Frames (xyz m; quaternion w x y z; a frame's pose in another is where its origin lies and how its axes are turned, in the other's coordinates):
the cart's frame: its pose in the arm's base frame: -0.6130 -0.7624 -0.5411 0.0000 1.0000 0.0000 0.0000
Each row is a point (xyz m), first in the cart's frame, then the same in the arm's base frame.
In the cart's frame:
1: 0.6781 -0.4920 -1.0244
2: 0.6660 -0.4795 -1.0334
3: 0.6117 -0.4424 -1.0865
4: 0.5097 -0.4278 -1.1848
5: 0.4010 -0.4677 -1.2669
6: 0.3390 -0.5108 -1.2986
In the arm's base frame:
1: 0.0651 -0.2704 0.4833
2: 0.0530 -0.2829 0.4923
3: -0.0013 -0.3200 0.5454
4: -0.1033 -0.3346 0.6437
5: -0.2120 -0.2947 0.7258
6: -0.2740 -0.2516 0.7575

